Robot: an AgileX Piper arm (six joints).
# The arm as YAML. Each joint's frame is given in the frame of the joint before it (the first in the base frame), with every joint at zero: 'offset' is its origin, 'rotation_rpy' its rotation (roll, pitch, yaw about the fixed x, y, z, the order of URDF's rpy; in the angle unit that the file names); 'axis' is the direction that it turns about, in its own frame. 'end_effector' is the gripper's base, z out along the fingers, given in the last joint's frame.
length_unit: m
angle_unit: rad
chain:
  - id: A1
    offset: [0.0, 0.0, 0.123]
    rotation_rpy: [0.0, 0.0, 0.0]
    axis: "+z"
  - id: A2
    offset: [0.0, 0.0, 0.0]
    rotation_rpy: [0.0, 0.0, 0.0]
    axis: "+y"
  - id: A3
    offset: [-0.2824, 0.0, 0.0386]
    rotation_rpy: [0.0, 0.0, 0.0]
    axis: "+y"
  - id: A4
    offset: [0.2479, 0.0, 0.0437]
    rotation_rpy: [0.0, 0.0, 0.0]
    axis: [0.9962, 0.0, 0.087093]
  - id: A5
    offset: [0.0, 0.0, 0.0]
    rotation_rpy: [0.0, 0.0, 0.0]
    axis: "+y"
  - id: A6
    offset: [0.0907, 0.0, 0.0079]
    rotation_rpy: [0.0, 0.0, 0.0]
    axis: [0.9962, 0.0, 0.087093]
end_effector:
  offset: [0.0, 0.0, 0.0]
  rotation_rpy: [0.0, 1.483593, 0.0]
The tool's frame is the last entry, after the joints.
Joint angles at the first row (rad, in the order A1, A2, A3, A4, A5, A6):
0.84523 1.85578 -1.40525 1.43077 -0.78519 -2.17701
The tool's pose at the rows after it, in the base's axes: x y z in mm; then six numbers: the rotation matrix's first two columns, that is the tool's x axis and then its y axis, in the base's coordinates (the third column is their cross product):
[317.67 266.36 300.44 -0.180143 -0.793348 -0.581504 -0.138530 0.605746 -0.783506]
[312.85 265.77 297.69 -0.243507 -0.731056 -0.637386 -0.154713 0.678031 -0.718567]
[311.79 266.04 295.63 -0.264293 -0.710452 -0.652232 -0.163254 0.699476 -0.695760]
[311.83 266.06 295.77 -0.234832 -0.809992 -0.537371 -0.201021 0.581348 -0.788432]
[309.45 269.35 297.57 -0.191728 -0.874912 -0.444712 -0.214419 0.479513 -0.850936]
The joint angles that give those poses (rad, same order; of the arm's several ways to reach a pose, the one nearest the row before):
0.87072 1.83944 -1.40526 1.58148 -0.90087 -2.23304
0.87946 1.83197 -1.40521 1.67042 -0.91121 -2.20013
0.88105 1.83200 -1.40526 1.70056 -0.90939 -2.19017
0.88105 1.83197 -1.40523 1.69852 -0.90939 -2.34389
0.89195 1.83198 -1.40522 1.67305 -0.91426 -2.44477

